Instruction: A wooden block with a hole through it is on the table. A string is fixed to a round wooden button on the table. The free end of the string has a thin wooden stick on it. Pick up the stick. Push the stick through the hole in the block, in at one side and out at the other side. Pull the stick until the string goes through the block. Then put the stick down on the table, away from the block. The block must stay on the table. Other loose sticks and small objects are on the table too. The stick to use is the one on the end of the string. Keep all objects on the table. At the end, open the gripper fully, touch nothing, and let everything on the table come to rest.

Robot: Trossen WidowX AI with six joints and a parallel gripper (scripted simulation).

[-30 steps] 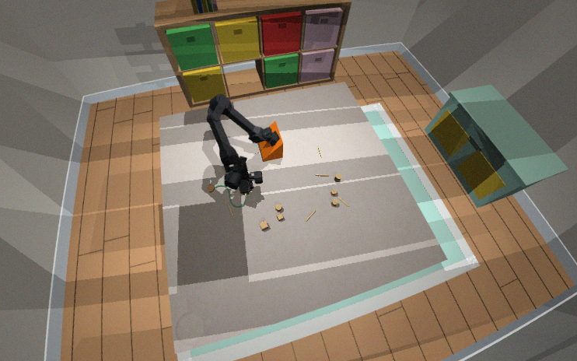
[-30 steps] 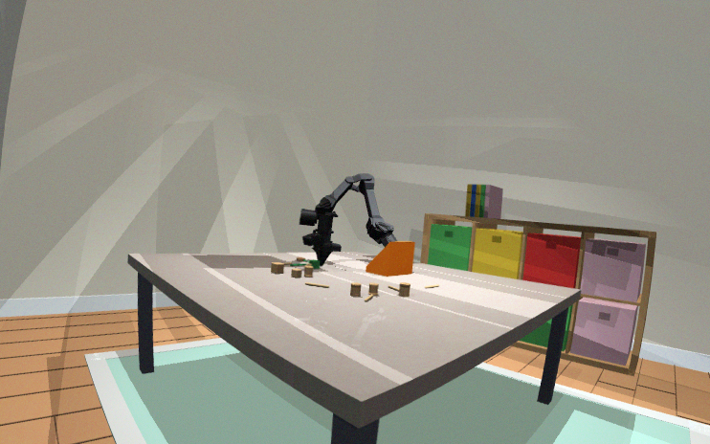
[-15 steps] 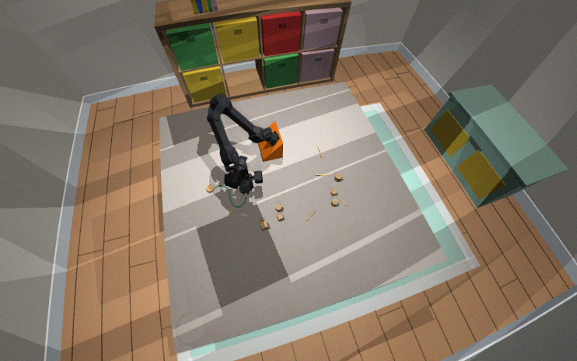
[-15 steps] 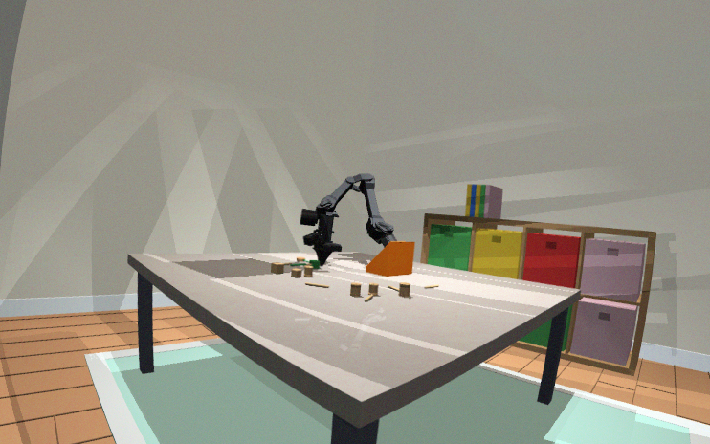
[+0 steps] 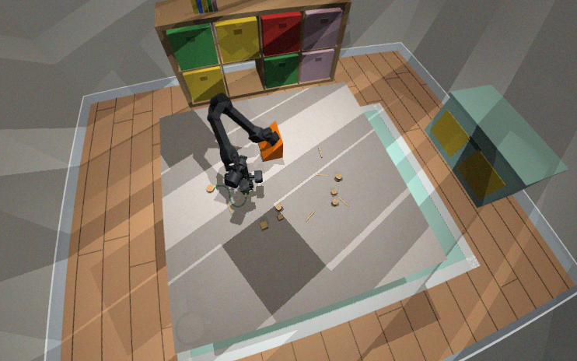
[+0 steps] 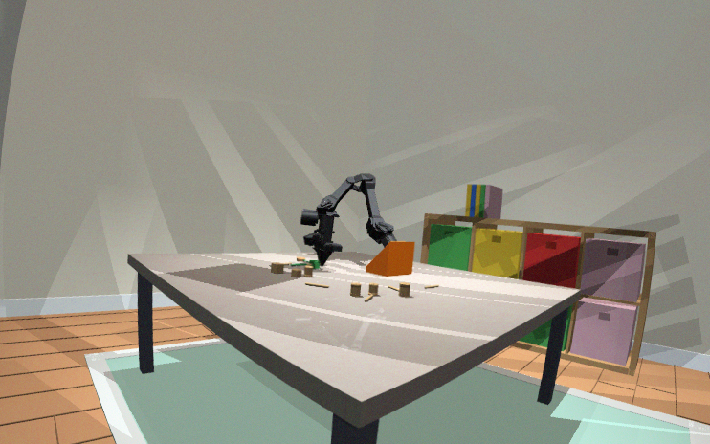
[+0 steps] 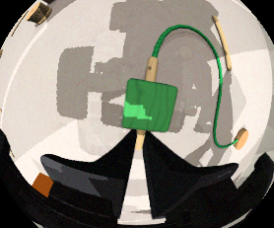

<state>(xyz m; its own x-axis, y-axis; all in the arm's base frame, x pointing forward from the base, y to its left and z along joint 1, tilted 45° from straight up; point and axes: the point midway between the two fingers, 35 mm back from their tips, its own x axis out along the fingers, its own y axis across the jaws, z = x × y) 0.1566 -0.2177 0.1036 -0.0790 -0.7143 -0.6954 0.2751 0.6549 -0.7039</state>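
Now: gripper tip 30 mm short of the green block, 10 mm to the left of it and 10 mm below it. The rest, counted from my gripper tip: round wooden button: 180 mm to the right, 60 mm behind; then loose stick: 120 mm to the right, 80 mm ahead, 10 mm below; then thin wooden stick: 40 mm ahead, 10 mm to the right, 10 mm above.
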